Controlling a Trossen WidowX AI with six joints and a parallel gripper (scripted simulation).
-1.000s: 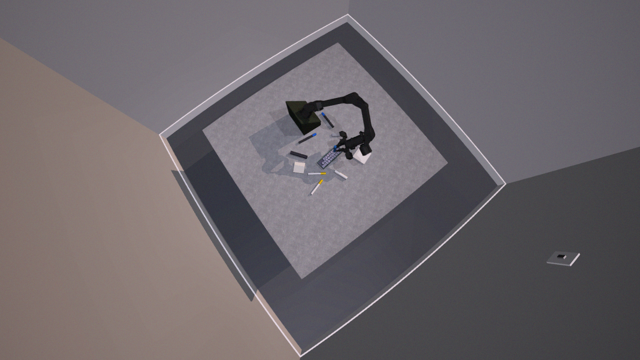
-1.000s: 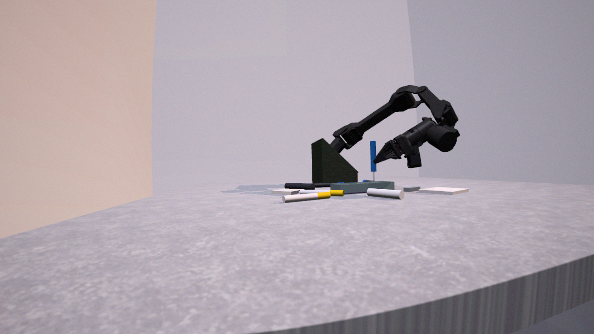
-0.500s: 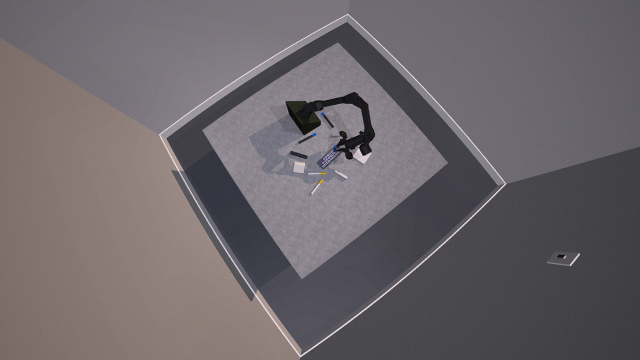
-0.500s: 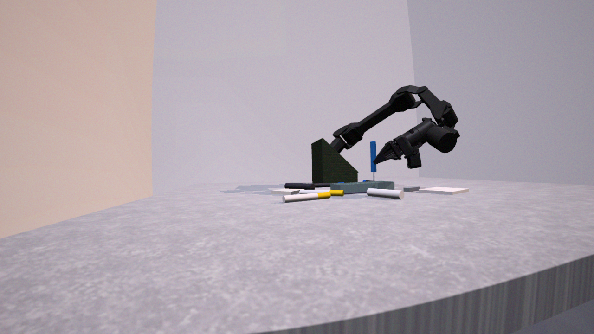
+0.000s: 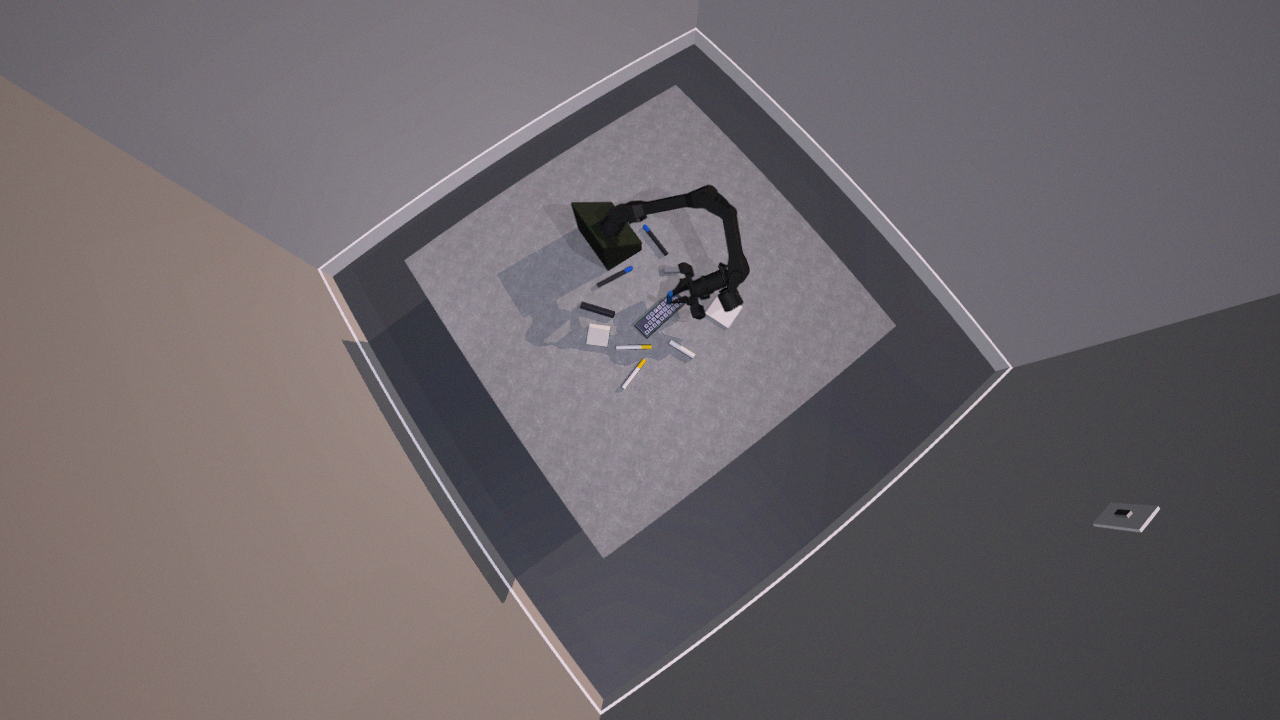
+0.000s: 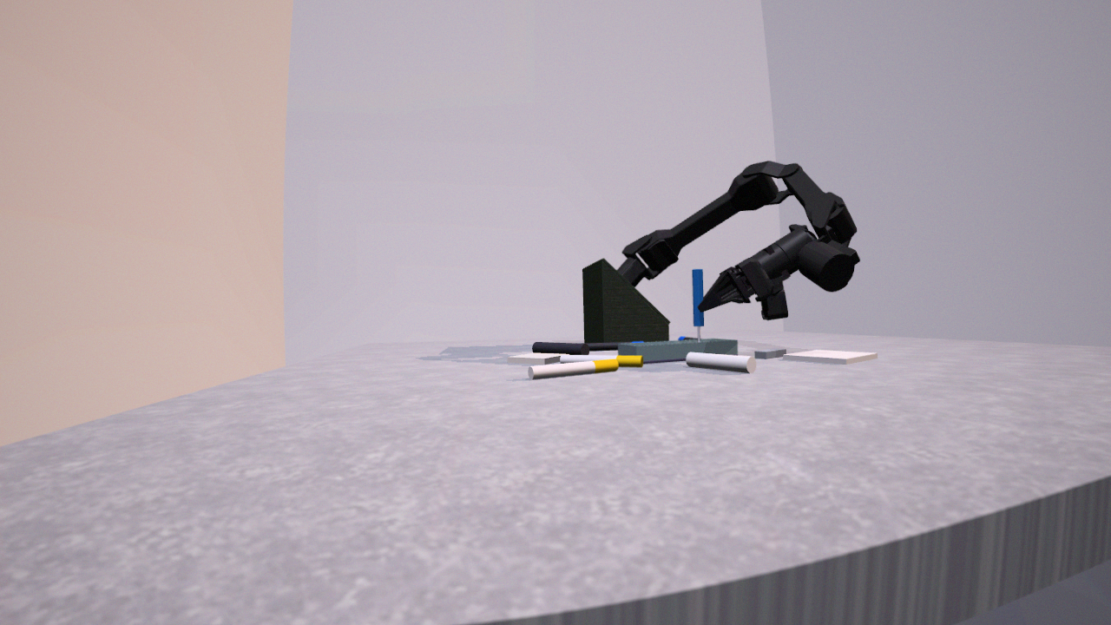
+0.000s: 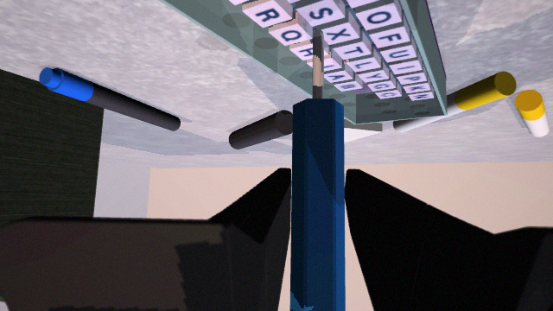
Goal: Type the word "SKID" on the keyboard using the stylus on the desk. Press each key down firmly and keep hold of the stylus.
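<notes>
The white cylinder lies 15 cm ahead of my gripper tip, 4 cm to the right of it and 7 cm below it. Round my gripper tip: black cylinder 12 cm behind, 22 cm to the right, 7 cm below; small white square 4 cm behind, 26 cm to the right, 7 cm below; blue stylus 1 cm below.
</notes>
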